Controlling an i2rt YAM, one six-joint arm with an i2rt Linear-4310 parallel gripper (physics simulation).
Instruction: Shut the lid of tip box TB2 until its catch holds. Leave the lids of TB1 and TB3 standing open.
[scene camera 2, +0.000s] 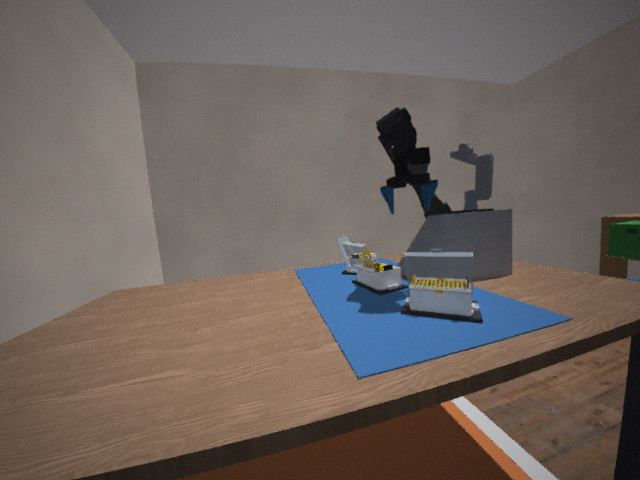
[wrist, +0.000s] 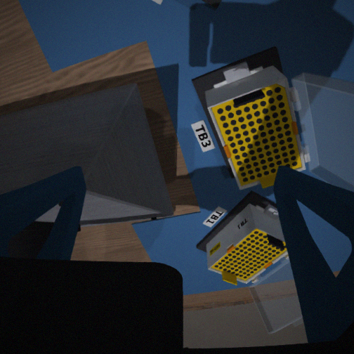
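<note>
Yellow rack (wrist: 257, 128). Clear lid (wrist: 274, 294). Tip box (scene camera 2: 388, 281). Another tip box (scene camera 2: 454, 306). My gripper (scene camera 2: 409, 212), (wrist: 179, 176).
</note>
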